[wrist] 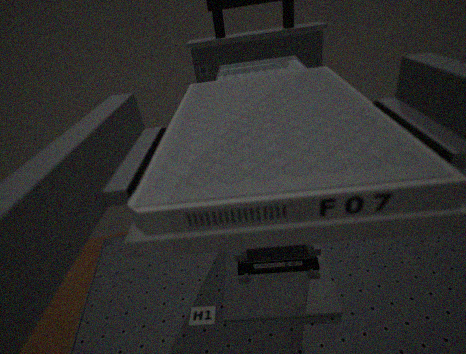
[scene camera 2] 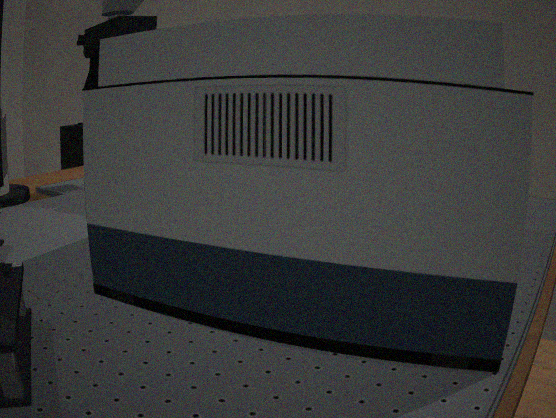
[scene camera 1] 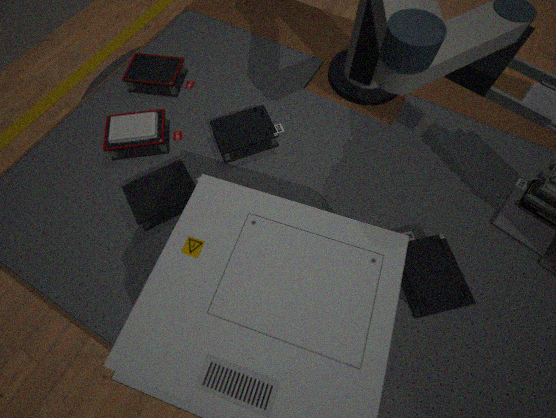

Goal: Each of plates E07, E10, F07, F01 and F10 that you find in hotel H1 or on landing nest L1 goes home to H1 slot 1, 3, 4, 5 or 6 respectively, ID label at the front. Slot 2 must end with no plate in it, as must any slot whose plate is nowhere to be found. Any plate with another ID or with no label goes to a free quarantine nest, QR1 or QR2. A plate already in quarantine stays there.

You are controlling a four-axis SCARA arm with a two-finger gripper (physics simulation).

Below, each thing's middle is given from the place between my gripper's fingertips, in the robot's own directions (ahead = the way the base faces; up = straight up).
I see the dark plate E07 (wrist: 295, 258) 40 mm ahead of my hand, 150 mm to the left of it and 210 mm below it.
